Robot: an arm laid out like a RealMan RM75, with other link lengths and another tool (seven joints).
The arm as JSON. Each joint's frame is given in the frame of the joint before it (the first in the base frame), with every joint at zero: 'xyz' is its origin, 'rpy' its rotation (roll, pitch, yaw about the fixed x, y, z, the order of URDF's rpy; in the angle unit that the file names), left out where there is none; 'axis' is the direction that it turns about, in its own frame. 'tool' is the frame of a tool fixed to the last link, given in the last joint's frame.
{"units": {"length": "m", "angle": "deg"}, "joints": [
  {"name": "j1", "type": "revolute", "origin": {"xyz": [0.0, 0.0, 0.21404]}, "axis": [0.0, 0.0, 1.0]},
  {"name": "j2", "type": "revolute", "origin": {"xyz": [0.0, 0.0, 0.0], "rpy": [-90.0, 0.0, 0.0]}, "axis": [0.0, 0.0, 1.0]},
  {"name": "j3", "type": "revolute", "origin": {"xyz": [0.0, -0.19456, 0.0], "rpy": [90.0, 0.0, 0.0]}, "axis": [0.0, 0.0, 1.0]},
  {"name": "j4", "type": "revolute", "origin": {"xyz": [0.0, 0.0, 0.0], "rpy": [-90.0, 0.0, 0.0]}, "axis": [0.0, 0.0, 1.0]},
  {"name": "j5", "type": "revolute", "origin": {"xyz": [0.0, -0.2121, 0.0], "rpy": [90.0, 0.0, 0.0]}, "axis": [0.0, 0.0, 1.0]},
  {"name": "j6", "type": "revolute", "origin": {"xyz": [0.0, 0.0, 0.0], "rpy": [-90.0, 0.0, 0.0]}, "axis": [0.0, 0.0, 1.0]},
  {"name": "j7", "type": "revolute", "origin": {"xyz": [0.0, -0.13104, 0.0], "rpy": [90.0, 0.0, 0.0]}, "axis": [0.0, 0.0, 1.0]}
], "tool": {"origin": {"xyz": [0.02, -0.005, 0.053], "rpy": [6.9, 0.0, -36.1]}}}
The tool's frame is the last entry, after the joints.
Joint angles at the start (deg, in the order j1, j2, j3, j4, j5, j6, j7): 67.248 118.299 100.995 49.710 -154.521 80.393 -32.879
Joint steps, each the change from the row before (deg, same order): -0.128 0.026 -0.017 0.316 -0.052 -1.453 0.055; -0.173 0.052 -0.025 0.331 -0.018 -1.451 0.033; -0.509 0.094 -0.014 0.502 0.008 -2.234 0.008; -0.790 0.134 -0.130 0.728 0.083 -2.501 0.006; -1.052 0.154 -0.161 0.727 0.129 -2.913 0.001; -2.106 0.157 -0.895 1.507 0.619 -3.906 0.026; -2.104 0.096 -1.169 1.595 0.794 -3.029 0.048; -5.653 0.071 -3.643 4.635 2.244 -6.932 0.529; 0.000 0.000 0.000 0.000 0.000 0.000 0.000; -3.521 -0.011 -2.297 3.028 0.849 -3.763 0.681; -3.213 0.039 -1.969 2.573 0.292 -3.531 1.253
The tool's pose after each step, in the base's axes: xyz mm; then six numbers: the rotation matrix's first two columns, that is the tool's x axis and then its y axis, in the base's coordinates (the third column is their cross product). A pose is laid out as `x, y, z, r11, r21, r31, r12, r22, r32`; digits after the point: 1 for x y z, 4 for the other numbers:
80.3, 395.1, -56.8, 0.8274, 0.1285, 0.5467, 0.3286, -0.9002, -0.2856
77.5, 399.0, -57.0, 0.8326, 0.1321, 0.5378, 0.3392, -0.8893, -0.3068
74.6, 404.6, -57.3, 0.8413, 0.1350, 0.5235, 0.3509, -0.8730, -0.3388
71.8, 410.3, -57.5, 0.8510, 0.1386, 0.5066, 0.3619, -0.8538, -0.3742
69.9, 416.5, -57.6, 0.8619, 0.1406, 0.4871, 0.3697, -0.8318, -0.4141
68.8, 423.0, -57.8, 0.8759, 0.1458, 0.4599, 0.3772, -0.8014, -0.4642
68.4, 426.5, -58.3, 0.8863, 0.1527, 0.4373, 0.3809, -0.7773, -0.5007
66.7, 430.6, -59.0, 0.9085, 0.1732, 0.3803, 0.3805, -0.7192, -0.5814
66.7, 430.6, -59.0, 0.9085, 0.1732, 0.3803, 0.3805, -0.7192, -0.5814
66.0, 430.9, -58.3, 0.9185, 0.1834, 0.3504, 0.3750, -0.6848, -0.6248
66.3, 430.7, -57.3, 0.9293, 0.1836, 0.3206, 0.3590, -0.6534, -0.6664

